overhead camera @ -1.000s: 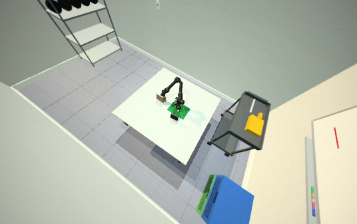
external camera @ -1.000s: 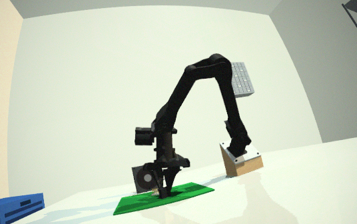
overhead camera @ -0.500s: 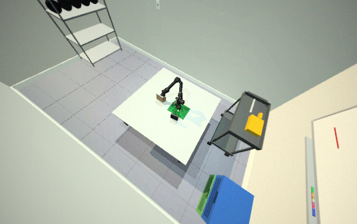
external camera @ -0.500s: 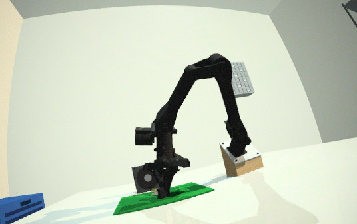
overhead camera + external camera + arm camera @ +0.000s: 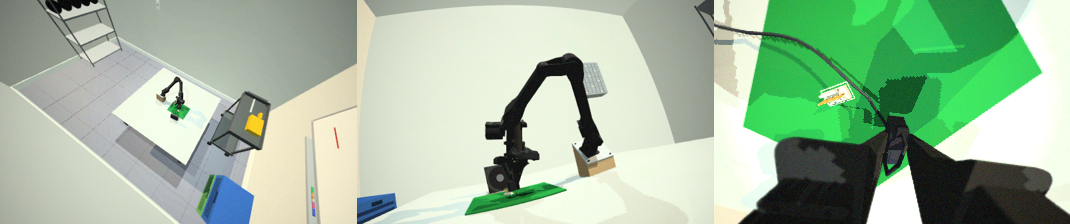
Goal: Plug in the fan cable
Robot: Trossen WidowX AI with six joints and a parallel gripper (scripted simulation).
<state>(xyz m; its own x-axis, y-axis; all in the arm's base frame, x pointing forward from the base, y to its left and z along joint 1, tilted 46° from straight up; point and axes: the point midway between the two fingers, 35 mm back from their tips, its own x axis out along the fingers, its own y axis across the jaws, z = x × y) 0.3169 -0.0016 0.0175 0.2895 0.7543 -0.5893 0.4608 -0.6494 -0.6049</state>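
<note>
The green board lies 10 mm ahead of my gripper tip, 40 mm to the right of it and 60 mm below it. Also, from my gripper tip: black square fan (20 mm ahead, 220 mm to the right, 10 mm above); dark fan plug (10 mm ahead); four-pin fan header (20 mm ahead, 70 mm to the right, 50 mm below).
</note>
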